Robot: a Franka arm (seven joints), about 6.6 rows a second.
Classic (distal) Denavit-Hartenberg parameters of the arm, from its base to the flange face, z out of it. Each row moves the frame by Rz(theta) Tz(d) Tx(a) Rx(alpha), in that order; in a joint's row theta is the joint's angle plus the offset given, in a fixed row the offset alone. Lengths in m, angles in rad.
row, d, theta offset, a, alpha
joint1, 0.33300, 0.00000, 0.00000, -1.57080
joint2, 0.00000, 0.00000, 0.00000, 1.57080
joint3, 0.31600, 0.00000, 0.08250, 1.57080
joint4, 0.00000, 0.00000, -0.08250, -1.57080
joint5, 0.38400, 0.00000, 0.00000, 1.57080
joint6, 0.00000, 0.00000, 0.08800, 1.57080
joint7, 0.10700, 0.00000, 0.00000, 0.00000
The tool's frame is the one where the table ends.
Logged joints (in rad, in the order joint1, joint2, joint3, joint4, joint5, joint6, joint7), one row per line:
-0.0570, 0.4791, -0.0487, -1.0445, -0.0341, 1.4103, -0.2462
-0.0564, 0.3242, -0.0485, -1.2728, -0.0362, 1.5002, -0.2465
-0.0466, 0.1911, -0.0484, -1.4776, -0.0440, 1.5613, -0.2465
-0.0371, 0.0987, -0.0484, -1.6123, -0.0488, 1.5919, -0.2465
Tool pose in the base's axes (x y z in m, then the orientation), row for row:
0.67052, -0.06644, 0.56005, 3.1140, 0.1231, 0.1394
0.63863, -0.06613, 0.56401, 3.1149, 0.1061, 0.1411
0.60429, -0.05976, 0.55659, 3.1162, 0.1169, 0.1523
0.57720, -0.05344, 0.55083, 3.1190, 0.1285, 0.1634
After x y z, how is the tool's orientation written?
As angles about the fixed x, y, z axes (roll, pitch, yaw), in radians.
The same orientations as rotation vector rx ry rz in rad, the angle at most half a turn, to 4 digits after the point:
3.0922, 0.2185, -0.1876
3.0955, 0.2210, -0.1615
3.0932, 0.2383, -0.1780
3.0919, 0.2554, -0.1961

